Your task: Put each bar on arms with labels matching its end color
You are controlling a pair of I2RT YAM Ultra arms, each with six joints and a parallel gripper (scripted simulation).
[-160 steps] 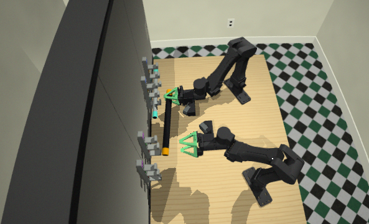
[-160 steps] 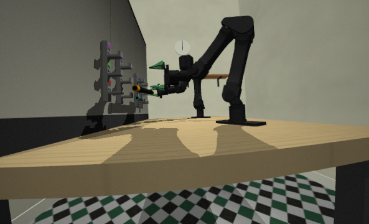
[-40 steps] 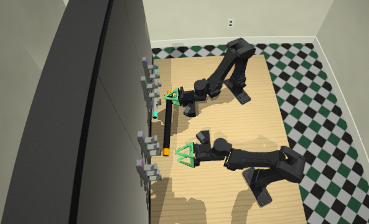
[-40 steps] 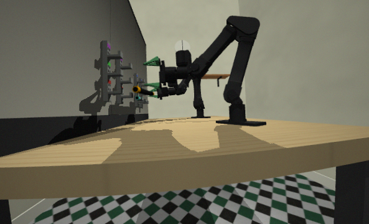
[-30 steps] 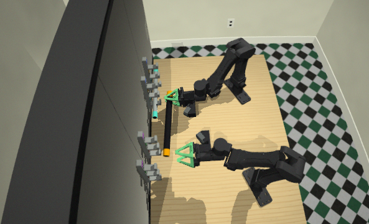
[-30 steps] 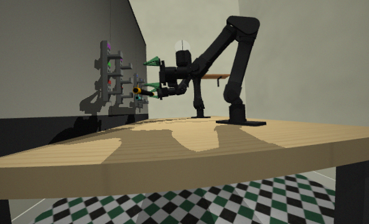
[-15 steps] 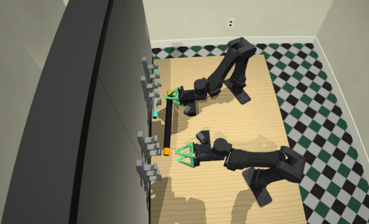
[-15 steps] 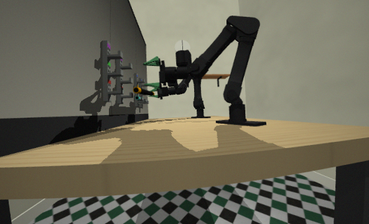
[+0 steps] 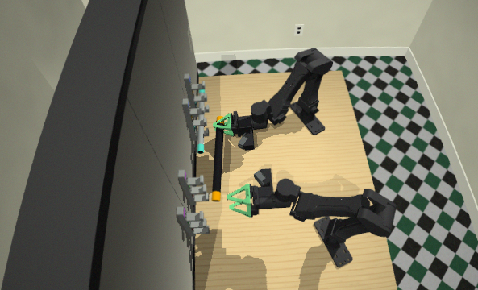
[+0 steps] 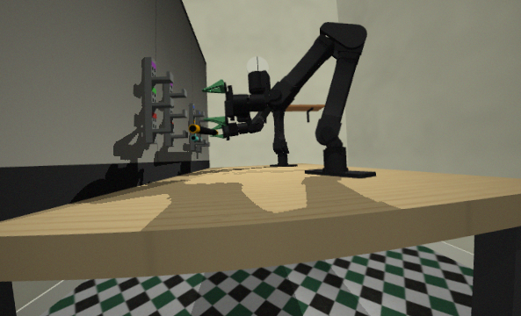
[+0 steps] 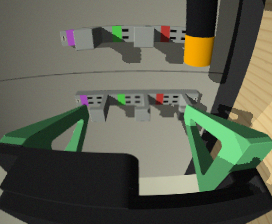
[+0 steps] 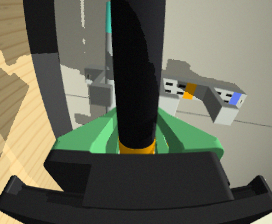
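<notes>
Now: the pale bar 70 mm to the right of my right hand, 60 mm ahead of it and 40 mm below it. From my right hand the other things lie so: black bar (130 mm to the left, 10 mm below).
</notes>
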